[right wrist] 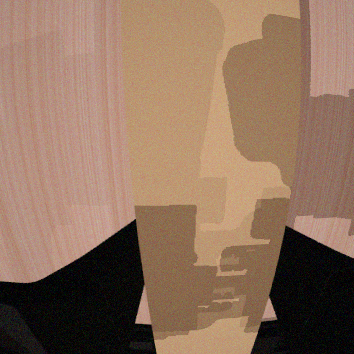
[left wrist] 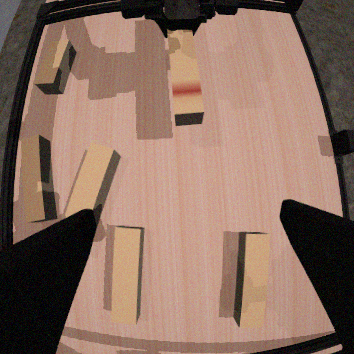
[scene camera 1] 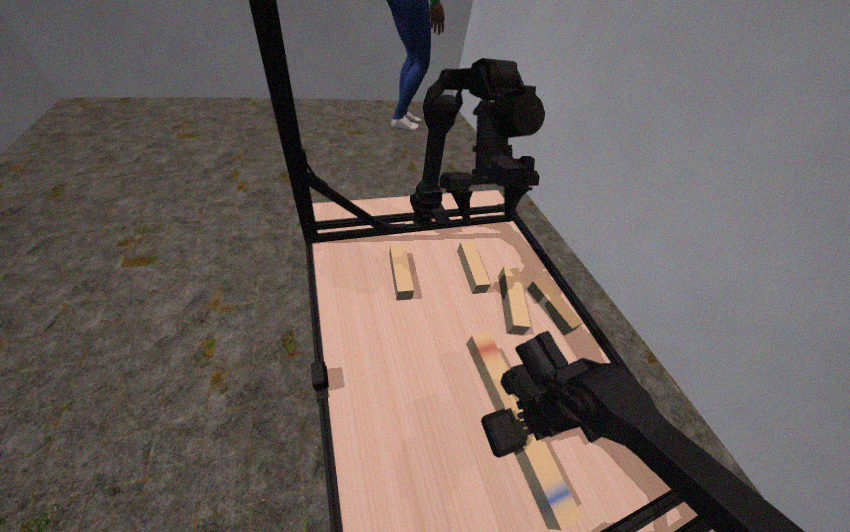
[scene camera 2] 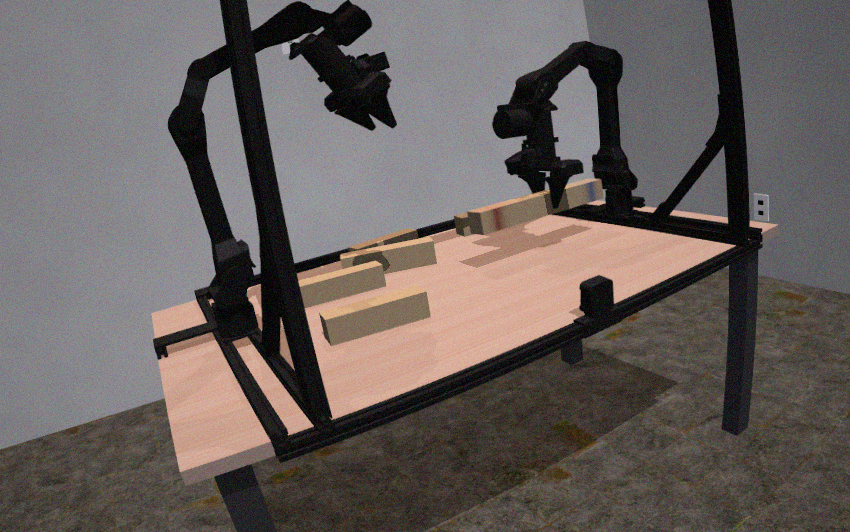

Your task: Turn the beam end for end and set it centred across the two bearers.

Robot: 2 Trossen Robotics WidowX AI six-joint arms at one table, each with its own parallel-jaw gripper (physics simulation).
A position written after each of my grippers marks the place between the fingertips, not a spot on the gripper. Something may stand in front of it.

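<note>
There is a beam (scene camera 1: 552, 496) in my right gripper (scene camera 1: 516, 426), which holds it clear of everything else. I can find the beam in the right wrist view (right wrist: 212, 102) too, and in the left wrist view (left wrist: 187, 100). My right gripper itself is also visible in scene camera 2 (scene camera 2: 547, 207), in the left wrist view (left wrist: 178, 35) and in the right wrist view (right wrist: 201, 222). My left gripper (scene camera 2: 383, 128) is open and holds nothing; scene camera 1 (scene camera 1: 487, 223) and the left wrist view (left wrist: 188, 214) show that gripper as well.
</note>
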